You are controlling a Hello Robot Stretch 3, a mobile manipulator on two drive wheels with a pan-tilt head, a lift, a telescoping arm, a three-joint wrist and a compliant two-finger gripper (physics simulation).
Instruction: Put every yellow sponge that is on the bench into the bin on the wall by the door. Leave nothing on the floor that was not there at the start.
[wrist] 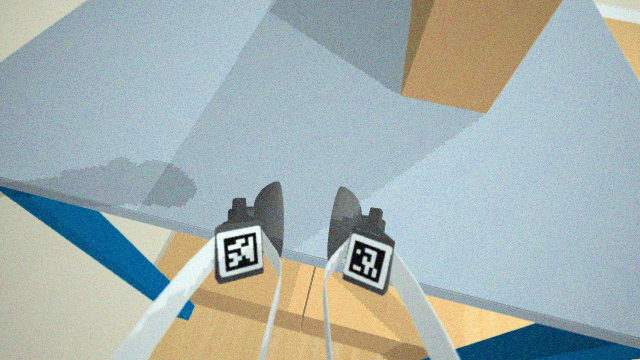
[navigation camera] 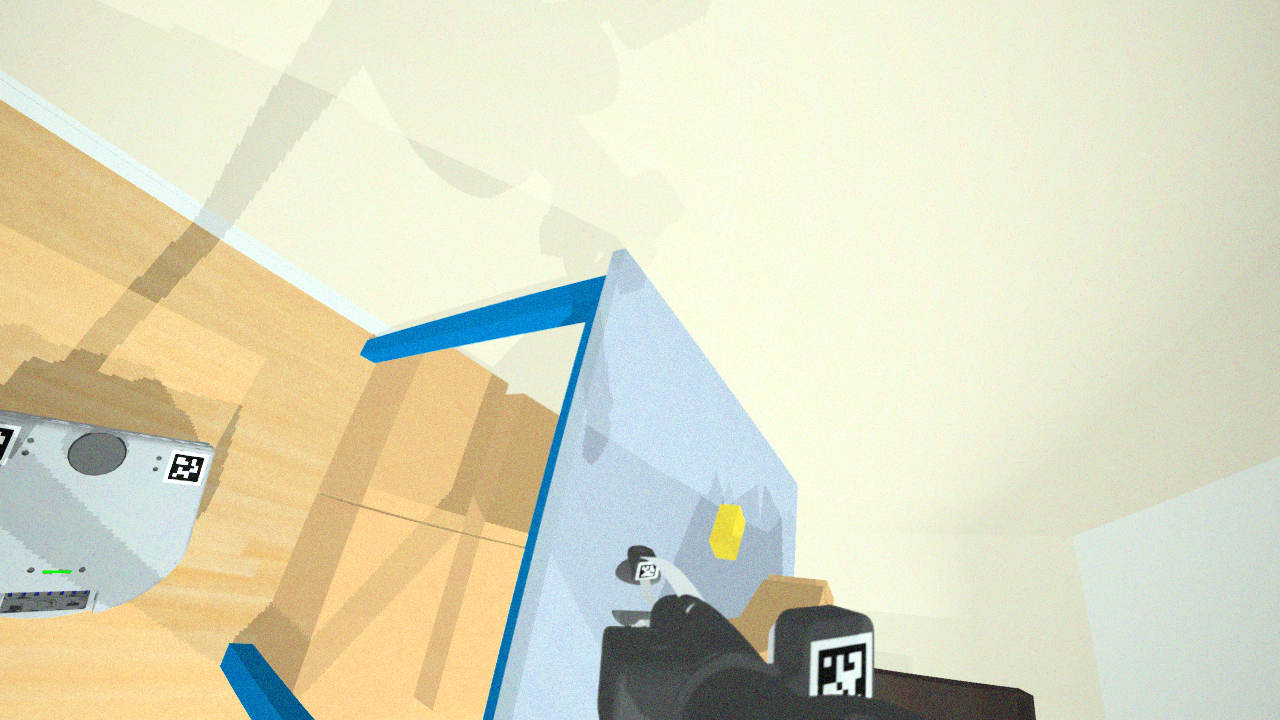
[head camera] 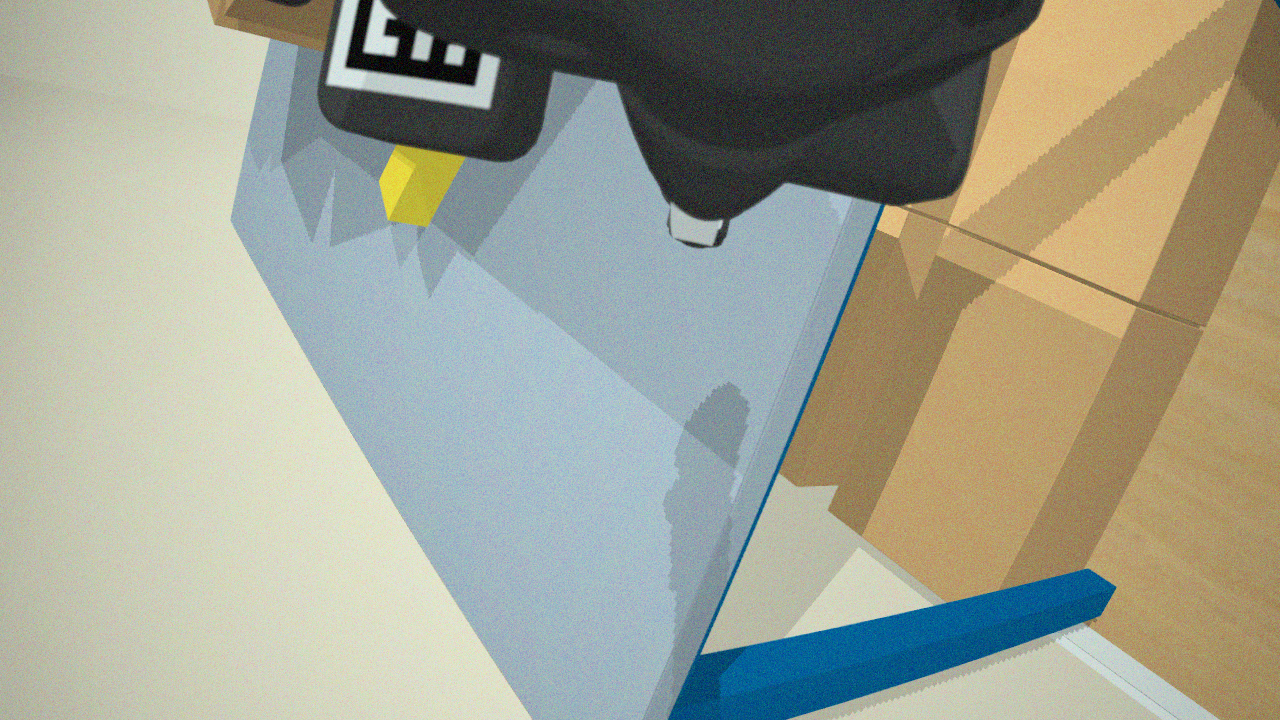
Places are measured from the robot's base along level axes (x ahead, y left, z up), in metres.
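Where they show: gripper, between the fingertips: (wrist: 308, 209) (navigation camera: 632, 587); robot's base, origin of its link: (navigation camera: 98, 451).
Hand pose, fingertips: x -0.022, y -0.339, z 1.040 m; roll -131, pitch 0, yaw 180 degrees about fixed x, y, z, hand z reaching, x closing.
Note:
Each offset is from my fingertips to the top centre of the thing. "pt": to the spot under its first point. Level surfaces: height alone.
A yellow sponge @[0.080 m down, 0.018 m ahead, 0.570 m right] (head camera: 420, 192) (navigation camera: 726, 531) lies on the light blue bench @[0.125 m down] (head camera: 537, 501) (navigation camera: 671, 385) (wrist: 300, 135), towards its far long edge, in the box's shadow. In the head view my wrist partly covers the sponge; it does not show in the wrist view. My gripper (navigation camera: 631, 592) (wrist: 308, 209) is partly open, with a gap between its fingertips and nothing in it. It is above the bench, to the near-edge side of the sponge and apart from it. In the head view my dark wrist hides most of the fingers. The bin and the door do not show.
A brown box (head camera: 268, 28) (navigation camera: 792, 595) (wrist: 460, 55) stands on the bench near the sponge. Blue bench legs @[pt 0.492 m down, 0.379 m ahead, 0.125 m right] (head camera: 904, 646) (navigation camera: 483, 317) (wrist: 115, 250) reach down to the floor. My base (navigation camera: 98, 528) is on the wooden floor. A dark brown object (navigation camera: 957, 698) is at the lower right.

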